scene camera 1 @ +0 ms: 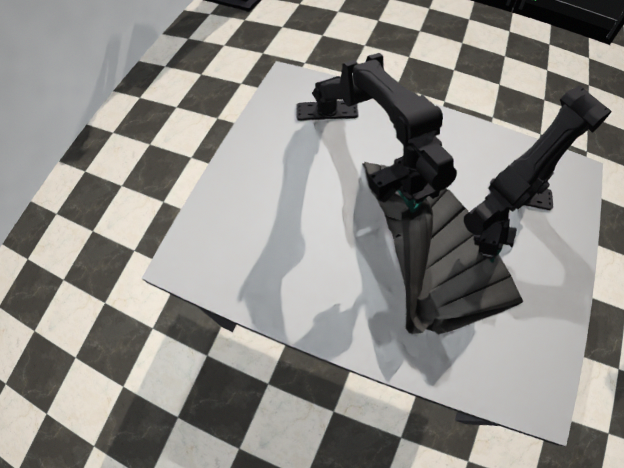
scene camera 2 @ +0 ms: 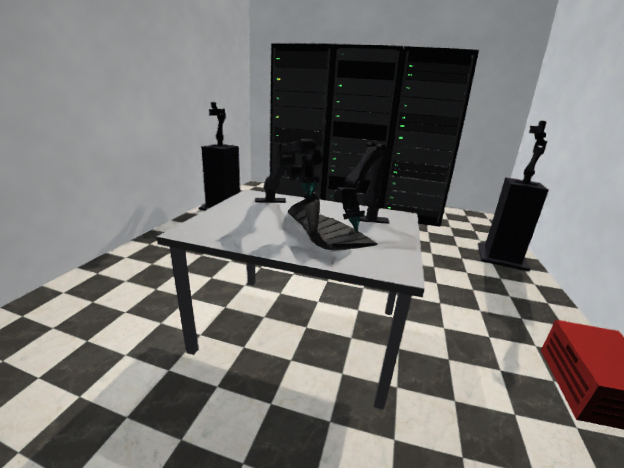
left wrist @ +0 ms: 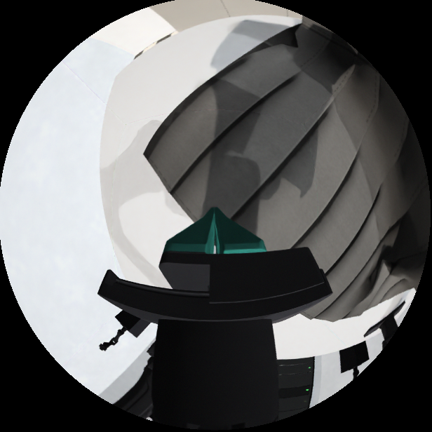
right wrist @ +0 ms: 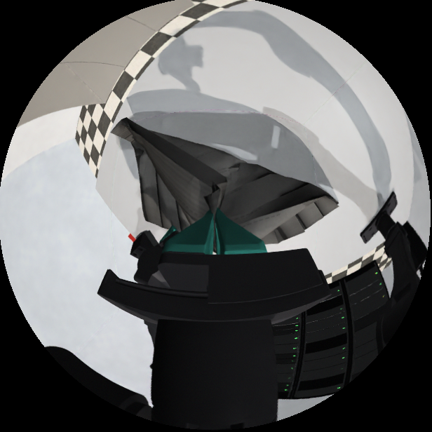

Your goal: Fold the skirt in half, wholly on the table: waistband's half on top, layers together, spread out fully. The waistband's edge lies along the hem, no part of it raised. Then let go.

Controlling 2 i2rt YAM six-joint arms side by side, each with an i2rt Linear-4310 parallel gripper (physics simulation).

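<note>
The dark grey pleated skirt (scene camera 1: 456,269) (scene camera 2: 336,234) (left wrist: 320,200) (right wrist: 172,185) lies partly flat on the white table (scene camera 1: 201,241) (scene camera 2: 201,230). Its pleats fan toward the right in scene camera 1. A long ridge of cloth stands raised and creased across its middle. My right gripper (scene camera 1: 414,204) (scene camera 2: 310,193) (right wrist: 214,212) is shut on the skirt and holds the ridge's far end above the table. My left gripper (scene camera 1: 492,256) (scene camera 2: 356,228) (left wrist: 214,212) is shut at the flat part's right edge, with no cloth seen between its fingers. Part of the skirt is hidden under the right arm.
The right arm's base (scene camera 1: 302,111) and the left arm's base (scene camera 1: 545,199) stand at the table's far side. Black server racks (scene camera 2: 330,151) stand behind the table. Two dark pedestals (scene camera 2: 220,171) (scene camera 2: 514,221) and a red box (scene camera 2: 594,352) stand on the floor.
</note>
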